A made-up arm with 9 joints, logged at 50 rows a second.
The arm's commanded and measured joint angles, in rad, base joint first. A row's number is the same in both.
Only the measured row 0 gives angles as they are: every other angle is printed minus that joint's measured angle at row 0.
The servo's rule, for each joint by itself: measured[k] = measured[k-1] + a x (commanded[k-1-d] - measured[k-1]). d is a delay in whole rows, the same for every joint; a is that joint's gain. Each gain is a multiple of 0.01, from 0.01 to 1. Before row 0 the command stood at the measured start. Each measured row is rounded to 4 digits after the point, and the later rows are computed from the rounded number. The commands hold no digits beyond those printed.
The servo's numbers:
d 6
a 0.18 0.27 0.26 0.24 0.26 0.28 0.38 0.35 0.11
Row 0, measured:
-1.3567, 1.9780, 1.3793, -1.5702, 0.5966, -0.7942, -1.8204, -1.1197, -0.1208
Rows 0 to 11, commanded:
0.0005, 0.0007, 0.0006, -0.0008, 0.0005, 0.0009, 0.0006, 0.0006, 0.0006
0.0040, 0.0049, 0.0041, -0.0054, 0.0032, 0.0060, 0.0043, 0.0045, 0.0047
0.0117, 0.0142, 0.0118, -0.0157, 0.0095, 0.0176, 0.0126, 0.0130, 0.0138
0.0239, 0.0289, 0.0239, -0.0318, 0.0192, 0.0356, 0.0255, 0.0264, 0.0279
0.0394, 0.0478, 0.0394, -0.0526, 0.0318, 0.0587, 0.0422, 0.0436, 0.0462
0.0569, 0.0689, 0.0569, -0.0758, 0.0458, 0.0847, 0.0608, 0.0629, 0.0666
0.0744, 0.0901, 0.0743, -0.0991, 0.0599, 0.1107, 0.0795, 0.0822, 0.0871
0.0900, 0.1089, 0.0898, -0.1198, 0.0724, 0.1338, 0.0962, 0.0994, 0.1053
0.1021, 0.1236, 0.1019, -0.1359, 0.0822, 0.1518, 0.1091, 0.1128, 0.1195
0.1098, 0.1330, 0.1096, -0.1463, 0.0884, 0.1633, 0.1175, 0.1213, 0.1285
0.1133, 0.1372, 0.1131, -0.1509, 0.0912, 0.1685, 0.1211, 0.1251, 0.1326
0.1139, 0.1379, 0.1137, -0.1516, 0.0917, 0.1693, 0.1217, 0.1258, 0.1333
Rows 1 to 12, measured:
0.0000, 0.0000, 0.0000, 0.0000, 0.0000, 0.0000, 0.0000, 0.0000, 0.0000
0.0000, 0.0000, 0.0000, 0.0000, 0.0000, 0.0000, 0.0000, 0.0000, 0.0000
0.0000, 0.0000, 0.0000, 0.0000, 0.0000, 0.0000, 0.0000, 0.0000, 0.0000
0.0000, 0.0000, 0.0000, 0.0000, 0.0000, 0.0000, 0.0000, 0.0000, 0.0000
0.0000, 0.0000, 0.0000, 0.0000, 0.0000, 0.0000, 0.0000, 0.0000, 0.0000
0.0000, 0.0000, 0.0000, 0.0000, 0.0000, 0.0000, 0.0000, 0.0000, 0.0000
0.0001, 0.0002, 0.0002, -0.0002, 0.0001, 0.0003, 0.0002, 0.0002, 0.0001
0.0008, 0.0015, 0.0012, -0.0014, 0.0009, 0.0019, 0.0018, 0.0017, 0.0006
0.0028, 0.0049, 0.0040, -0.0048, 0.0031, 0.0063, 0.0059, 0.0057, 0.0021
0.0066, 0.0114, 0.0092, -0.0113, 0.0073, 0.0145, 0.0133, 0.0129, 0.0049
0.0125, 0.0212, 0.0171, -0.0212, 0.0137, 0.0269, 0.0243, 0.0236, 0.0094
0.0205, 0.0341, 0.0274, -0.0343, 0.0220, 0.0431, 0.0382, 0.0374, 0.0157

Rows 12 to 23, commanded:
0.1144, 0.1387, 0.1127, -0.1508, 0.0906, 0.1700, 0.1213, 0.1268, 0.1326
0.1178, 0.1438, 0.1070, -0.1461, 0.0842, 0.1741, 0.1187, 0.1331, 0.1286
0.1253, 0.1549, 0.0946, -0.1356, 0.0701, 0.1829, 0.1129, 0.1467, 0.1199
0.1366, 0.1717, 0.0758, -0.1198, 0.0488, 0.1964, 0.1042, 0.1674, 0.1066
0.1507, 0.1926, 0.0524, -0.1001, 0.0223, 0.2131, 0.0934, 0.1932, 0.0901
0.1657, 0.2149, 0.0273, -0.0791, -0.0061, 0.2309, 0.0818, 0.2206, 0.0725
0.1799, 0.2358, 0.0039, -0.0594, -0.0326, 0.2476, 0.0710, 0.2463, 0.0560
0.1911, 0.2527, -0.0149, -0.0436, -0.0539, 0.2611, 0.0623, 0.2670, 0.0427
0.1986, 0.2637, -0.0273, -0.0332, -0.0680, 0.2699, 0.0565, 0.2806, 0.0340
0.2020, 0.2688, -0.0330, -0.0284, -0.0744, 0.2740, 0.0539, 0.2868, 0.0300
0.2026, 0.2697, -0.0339, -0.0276, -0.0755, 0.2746, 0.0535, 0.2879, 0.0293
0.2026, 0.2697, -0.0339, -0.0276, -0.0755, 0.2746, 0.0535, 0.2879, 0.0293
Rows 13 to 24, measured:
0.0302, 0.0492, 0.0396, -0.0499, 0.0319, 0.0620, 0.0539, 0.0531, 0.0236
0.0410, 0.0653, 0.0527, -0.0667, 0.0424, 0.0821, 0.0700, 0.0693, 0.0326
0.0520, 0.0810, 0.0655, -0.0833, 0.0527, 0.1016, 0.0849, 0.0845, 0.0422
0.0624, 0.0950, 0.0770, -0.0984, 0.0620, 0.1189, 0.0973, 0.0974, 0.0517
0.0716, 0.1064, 0.0864, -0.1110, 0.0696, 0.1328, 0.1063, 0.1071, 0.0606
0.0792, 0.1149, 0.0935, -0.1207, 0.0753, 0.1430, 0.1122, 0.1136, 0.0686
0.0855, 0.1213, 0.0985, -0.1279, 0.0793, 0.1506, 0.1157, 0.1182, 0.0756
0.0913, 0.1274, 0.1007, -0.1323, 0.0806, 0.1572, 0.1168, 0.1234, 0.0814
0.0974, 0.1348, 0.0991, -0.1331, 0.0779, 0.1644, 0.1153, 0.1316, 0.0856
0.1045, 0.1448, 0.0930, -0.1299, 0.0703, 0.1734, 0.1111, 0.1441, 0.0879
0.1128, 0.1577, 0.0824, -0.1227, 0.0578, 0.1845, 0.1044, 0.1613, 0.0881
0.1223, 0.1731, 0.0681, -0.1122, 0.0412, 0.1975, 0.0958, 0.1821, 0.0864

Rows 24 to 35, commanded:
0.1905, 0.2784, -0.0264, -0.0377, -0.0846, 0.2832, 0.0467, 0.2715, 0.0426
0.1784, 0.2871, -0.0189, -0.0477, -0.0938, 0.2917, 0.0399, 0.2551, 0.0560
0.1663, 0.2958, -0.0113, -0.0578, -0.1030, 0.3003, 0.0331, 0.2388, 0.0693
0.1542, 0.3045, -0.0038, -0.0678, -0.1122, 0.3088, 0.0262, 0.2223, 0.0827
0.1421, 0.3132, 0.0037, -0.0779, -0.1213, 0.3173, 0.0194, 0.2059, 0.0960
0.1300, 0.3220, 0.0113, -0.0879, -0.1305, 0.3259, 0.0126, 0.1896, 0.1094
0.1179, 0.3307, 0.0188, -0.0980, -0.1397, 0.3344, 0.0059, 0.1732, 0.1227
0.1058, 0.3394, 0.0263, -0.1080, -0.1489, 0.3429, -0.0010, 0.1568, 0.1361
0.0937, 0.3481, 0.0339, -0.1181, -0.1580, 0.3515, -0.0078, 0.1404, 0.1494
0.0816, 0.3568, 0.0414, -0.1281, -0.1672, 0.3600, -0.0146, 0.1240, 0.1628
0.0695, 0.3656, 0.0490, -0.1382, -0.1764, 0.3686, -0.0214, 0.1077, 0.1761
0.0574, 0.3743, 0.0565, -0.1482, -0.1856, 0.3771, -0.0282, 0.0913, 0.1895
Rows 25 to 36, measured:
0.1327, 0.1900, 0.0514, -0.0995, 0.0220, 0.2115, 0.0864, 0.2046, 0.0831
0.1432, 0.2069, 0.0342, -0.0861, 0.0023, 0.2254, 0.0772, 0.2264, 0.0787
0.1532, 0.2222, 0.0182, -0.0734, -0.0160, 0.2379, 0.0693, 0.2454, 0.0738
0.1620, 0.2348, 0.0049, -0.0626, -0.0312, 0.2480, 0.0634, 0.2599, 0.0690
0.1693, 0.2442, -0.0052, -0.0542, -0.0427, 0.2554, 0.0596, 0.2697, 0.0646
0.1753, 0.2511, -0.0127, -0.0478, -0.0512, 0.2608, 0.0573, 0.2761, 0.0607
0.1780, 0.2585, -0.0163, -0.0454, -0.0599, 0.2671, 0.0533, 0.2745, 0.0587
0.1781, 0.2662, -0.0170, -0.0460, -0.0687, 0.2740, 0.0482, 0.2677, 0.0584
0.1760, 0.2742, -0.0155, -0.0488, -0.0776, 0.2814, 0.0425, 0.2576, 0.0596
0.1721, 0.2824, -0.0125, -0.0534, -0.0866, 0.2891, 0.0363, 0.2452, 0.0621
0.1667, 0.2907, -0.0083, -0.0593, -0.0956, 0.2970, 0.0299, 0.2314, 0.0658
0.1601, 0.2992, -0.0032, -0.0662, -0.1047, 0.3051, 0.0233, 0.2168, 0.0706

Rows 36 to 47, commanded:
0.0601, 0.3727, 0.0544, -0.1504, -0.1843, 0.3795, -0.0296, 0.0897, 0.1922
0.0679, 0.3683, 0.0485, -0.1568, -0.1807, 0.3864, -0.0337, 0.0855, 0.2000
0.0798, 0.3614, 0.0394, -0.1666, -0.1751, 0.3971, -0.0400, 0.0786, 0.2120
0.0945, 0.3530, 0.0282, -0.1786, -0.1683, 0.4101, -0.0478, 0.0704, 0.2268
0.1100, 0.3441, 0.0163, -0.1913, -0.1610, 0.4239, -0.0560, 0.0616, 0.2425
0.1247, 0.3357, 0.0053, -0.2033, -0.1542, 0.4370, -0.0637, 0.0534, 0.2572
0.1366, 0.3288, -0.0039, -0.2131, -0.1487, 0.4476, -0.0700, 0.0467, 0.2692
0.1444, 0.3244, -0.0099, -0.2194, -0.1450, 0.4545, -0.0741, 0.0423, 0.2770
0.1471, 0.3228, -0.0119, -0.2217, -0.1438, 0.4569, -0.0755, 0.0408, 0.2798
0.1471, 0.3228, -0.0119, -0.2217, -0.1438, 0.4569, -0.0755, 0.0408, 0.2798
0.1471, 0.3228, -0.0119, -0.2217, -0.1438, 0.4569, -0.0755, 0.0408, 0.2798
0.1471, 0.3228, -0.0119, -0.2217, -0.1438, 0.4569, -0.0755, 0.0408, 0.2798
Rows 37 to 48, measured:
0.1525, 0.3077, 0.0025, -0.0738, -0.1138, 0.3133, 0.0167, 0.2015, 0.0763
0.1441, 0.3163, 0.0087, -0.0820, -0.1229, 0.3216, 0.0100, 0.1859, 0.0829
0.1350, 0.3249, 0.0153, -0.0907, -0.1320, 0.3300, 0.0032, 0.1700, 0.0902
0.1254, 0.3335, 0.0221, -0.0997, -0.1412, 0.3384, -0.0036, 0.1539, 0.0982
0.1153, 0.3422, 0.0291, -0.1089, -0.1504, 0.3469, -0.0104, 0.1377, 0.1068
0.1049, 0.3509, 0.0362, -0.1183, -0.1596, 0.3554, -0.0172, 0.1215, 0.1159
0.0968, 0.3568, 0.0409, -0.1260, -0.1660, 0.3621, -0.0219, 0.1104, 0.1243
0.0916, 0.3599, 0.0429, -0.1334, -0.1698, 0.3689, -0.0264, 0.1017, 0.1326
0.0895, 0.3603, 0.0420, -0.1414, -0.1712, 0.3768, -0.0316, 0.0936, 0.1413
0.0904, 0.3583, 0.0384, -0.1503, -0.1704, 0.3861, -0.0378, 0.0855, 0.1507
0.0939, 0.3545, 0.0327, -0.1601, -0.1680, 0.3967, -0.0447, 0.0771, 0.1608
0.0994, 0.3494, 0.0256, -0.1705, -0.1644, 0.4080, -0.0519, 0.0688, 0.1714

